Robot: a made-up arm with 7 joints. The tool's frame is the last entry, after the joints.
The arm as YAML. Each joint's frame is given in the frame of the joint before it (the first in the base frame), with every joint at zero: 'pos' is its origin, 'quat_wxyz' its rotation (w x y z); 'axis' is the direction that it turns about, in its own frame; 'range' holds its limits. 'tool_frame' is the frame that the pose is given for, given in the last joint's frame.
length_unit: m
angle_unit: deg
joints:
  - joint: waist
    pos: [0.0, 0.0, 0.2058]
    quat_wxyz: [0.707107, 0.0, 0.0, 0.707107]
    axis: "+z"
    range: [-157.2, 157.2]
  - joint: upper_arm
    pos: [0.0, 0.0, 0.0]
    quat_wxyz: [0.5, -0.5, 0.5, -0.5]
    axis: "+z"
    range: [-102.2, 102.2]
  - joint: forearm
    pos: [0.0, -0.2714, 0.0]
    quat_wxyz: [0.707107, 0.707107, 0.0, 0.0]
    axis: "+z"
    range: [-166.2, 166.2]
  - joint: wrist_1
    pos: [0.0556, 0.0, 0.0]
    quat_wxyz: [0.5, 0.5, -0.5, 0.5]
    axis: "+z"
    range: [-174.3, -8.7]
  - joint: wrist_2
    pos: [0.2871, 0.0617, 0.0]
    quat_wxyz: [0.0, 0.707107, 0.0, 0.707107]
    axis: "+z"
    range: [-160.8, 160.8]
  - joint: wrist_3
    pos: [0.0, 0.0, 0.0]
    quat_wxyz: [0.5, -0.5, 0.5, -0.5]
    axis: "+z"
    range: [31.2, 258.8]
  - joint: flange
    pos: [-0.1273, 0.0, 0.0]
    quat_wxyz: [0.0, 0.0, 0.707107, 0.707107]
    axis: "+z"
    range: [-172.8, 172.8]
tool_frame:
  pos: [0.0, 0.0, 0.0]
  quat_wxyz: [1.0, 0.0, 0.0, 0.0]
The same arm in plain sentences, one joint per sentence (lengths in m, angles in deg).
The arm has seven revolute joints in a row. What follows holds with every joint at zero, and every direction is one of the base frame's. The first joint lies 0.2058 m along +z from the base frame's origin and turns about +z, from -157.2 to 157.2 deg. The second joint lies at the same point as the first joint and turns about +y, from -102.2 to 102.2 deg. The third joint lies 0.2714 m along +z from the second joint and turns about +z, from -166.2 to 166.2 deg. The fourth joint lies 0.0556 m along +x from the third joint and turns about -y, from -174.3 to -8.7 deg. The fifth joint lies 0.0617 m along -x and 0.2871 m along +z from the fourth joint and turns about +z, from -160.8 to 160.8 deg. The sixth joint lies at the same point as the fifth joint and turns about -y, from 31.2 to 258.8 deg. The seventh joint lies 0.1273 m along +x from the sixth joint and turns about -z, from -172.8 to 172.8 deg. The tool frame, which is the frame that the pose is given for, lies at the same point as the seventh joint; its axes are the base frame's turned by roll 180, pitch 0 and yaw 0 deg (as in URDF: about the fixed x, then y, then z).
